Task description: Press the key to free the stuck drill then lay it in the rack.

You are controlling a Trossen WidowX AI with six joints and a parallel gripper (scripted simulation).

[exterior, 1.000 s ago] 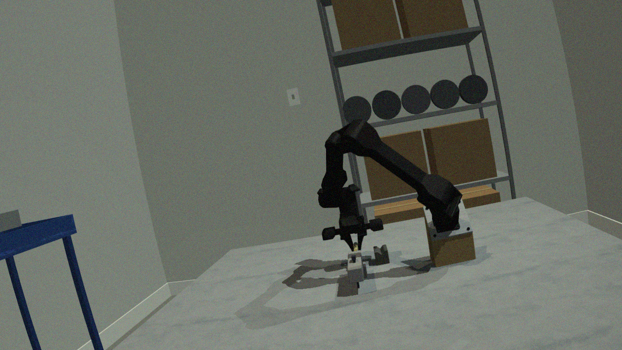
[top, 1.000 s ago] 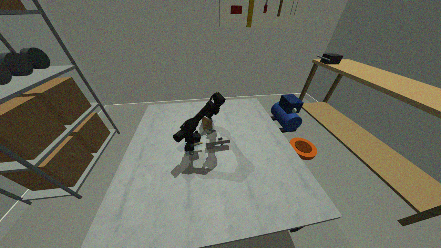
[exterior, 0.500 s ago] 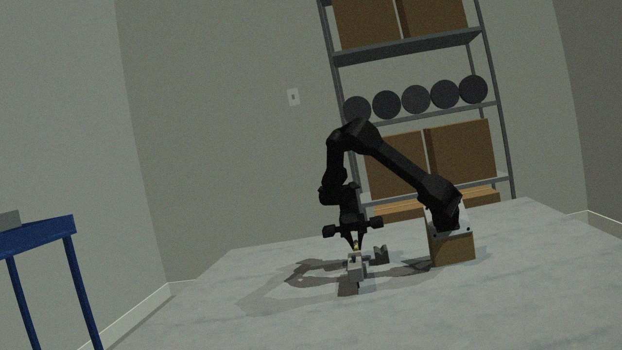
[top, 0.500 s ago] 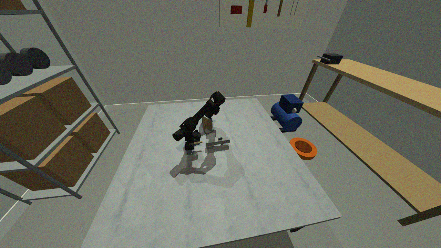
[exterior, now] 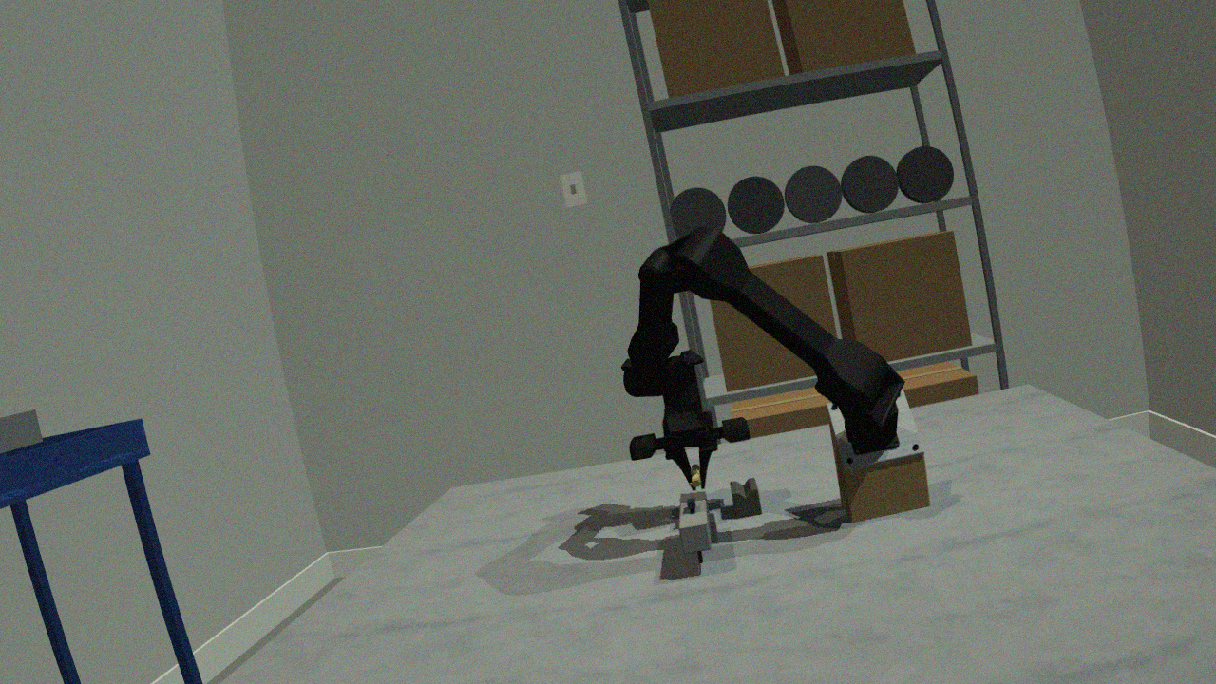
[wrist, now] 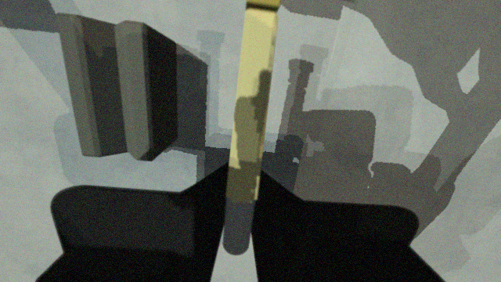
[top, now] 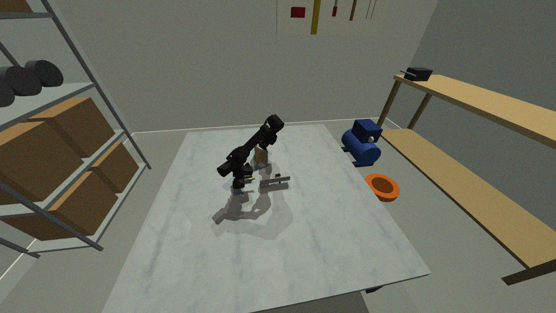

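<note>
Right now my gripper tip is 4 cm to the right of the drill and 3 cm below it. Also, from my gripper tip: rack: 7 cm behind, 4 cm to the left, 2 cm below; black key: 23 cm to the left, 2 cm above; grey fixture block: 21 cm to the left, 1 cm above.
</note>
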